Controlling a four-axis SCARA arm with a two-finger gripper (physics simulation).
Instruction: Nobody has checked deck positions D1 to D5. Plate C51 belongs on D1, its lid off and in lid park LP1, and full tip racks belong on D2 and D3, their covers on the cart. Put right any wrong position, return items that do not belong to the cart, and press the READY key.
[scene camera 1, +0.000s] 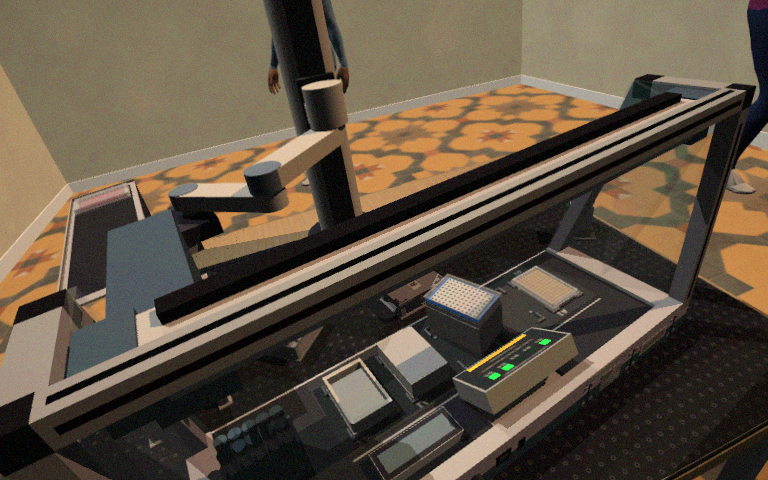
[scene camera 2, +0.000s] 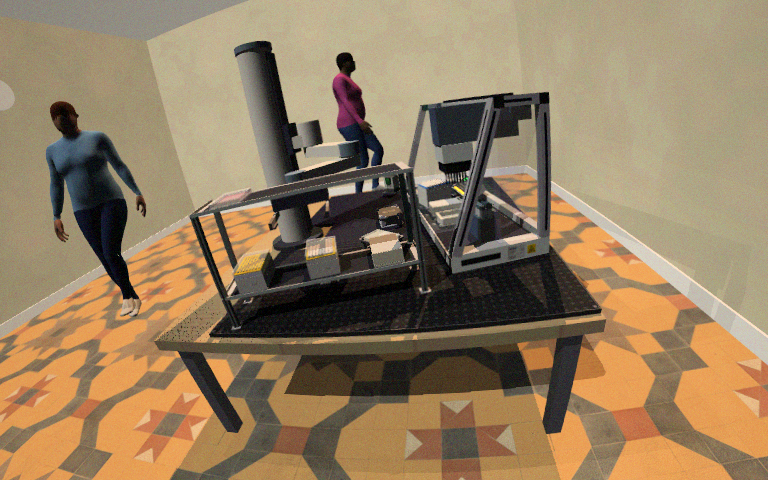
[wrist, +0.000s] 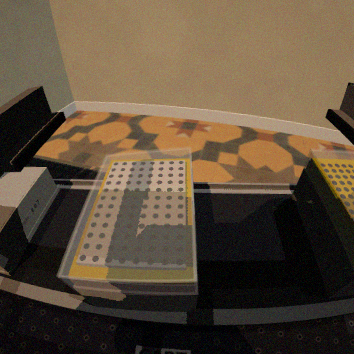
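Where they show: gripper, fingertip midpoint: (scene camera 2: 298, 220) (wrist: 196, 91); arm's base at its link origin: (scene camera 2: 298, 240).
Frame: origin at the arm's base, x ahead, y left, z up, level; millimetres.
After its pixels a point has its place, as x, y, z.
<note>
My gripper (wrist: 196, 91) {282, -544, 264} is open, its fingers wide apart, above and behind a tip rack (wrist: 140, 215) {316, -525, 182} (scene camera 2: 322, 257) {348, -601, 171} with a yellow rim, pale top and clear cover. That rack stands on the lower shelf of the cart (scene camera 2: 213, 271) {62, -696, 203} (wrist: 250, 315) {221, -499, 113}. A covered yellow rack (wrist: 340, 182) {163, -601, 183} (scene camera 2: 252, 271) {158, -657, 174} stands on the same shelf. On the deck, a blue-rimmed tip rack (scene camera 1: 464, 297) stands without a visible cover, between a flat pale plate (scene camera 1: 546, 287) and a white-topped block (scene camera 1: 412, 362) {726, -30, 106}. Position labels and plate names are unreadable in the scene views.
A white box (scene camera 2: 386, 251) {516, -565, 154} (wrist: 27, 192) {468, -531, 153} stands on the shelf beside the pale-topped rack. A pale tray (scene camera 1: 357, 396) {724, -146, 69}, a trough (scene camera 1: 420, 444), a tube rack (scene camera 1: 254, 435) and a box with green lights (scene camera 1: 515, 367) stand in the framed deck. A brown holder (scene camera 1: 410, 294) (scene camera 2: 389, 216) stands outside the frame.
</note>
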